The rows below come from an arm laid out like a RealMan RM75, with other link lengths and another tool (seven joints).
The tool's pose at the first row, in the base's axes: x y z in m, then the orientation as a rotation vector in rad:
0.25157, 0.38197, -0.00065, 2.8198, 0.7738, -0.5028
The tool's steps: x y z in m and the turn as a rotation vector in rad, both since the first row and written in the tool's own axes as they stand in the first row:
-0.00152, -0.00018, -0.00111, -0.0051, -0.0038, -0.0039
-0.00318, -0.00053, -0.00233, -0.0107, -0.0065, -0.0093
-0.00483, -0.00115, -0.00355, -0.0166, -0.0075, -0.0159
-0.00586, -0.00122, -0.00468, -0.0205, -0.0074, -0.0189
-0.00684, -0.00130, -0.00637, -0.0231, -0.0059, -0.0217
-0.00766, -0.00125, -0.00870, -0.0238, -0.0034, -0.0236
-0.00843, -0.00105, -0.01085, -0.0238, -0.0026, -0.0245
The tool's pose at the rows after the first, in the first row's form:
0.25055, 0.38170, 0.00092, 2.8124, 0.7789, -0.5059
0.24936, 0.38154, 0.00263, 2.8046, 0.7864, -0.5075
0.24804, 0.38161, 0.00432, 2.7971, 0.7959, -0.5067
0.24748, 0.38148, 0.00574, 2.7928, 0.8003, -0.5050
0.24711, 0.38152, 0.00766, 2.7904, 0.8047, -0.5020
0.24712, 0.38169, 0.01012, 2.7904, 0.8079, -0.4985
0.24719, 0.38171, 0.01241, 2.7905, 0.8093, -0.4976

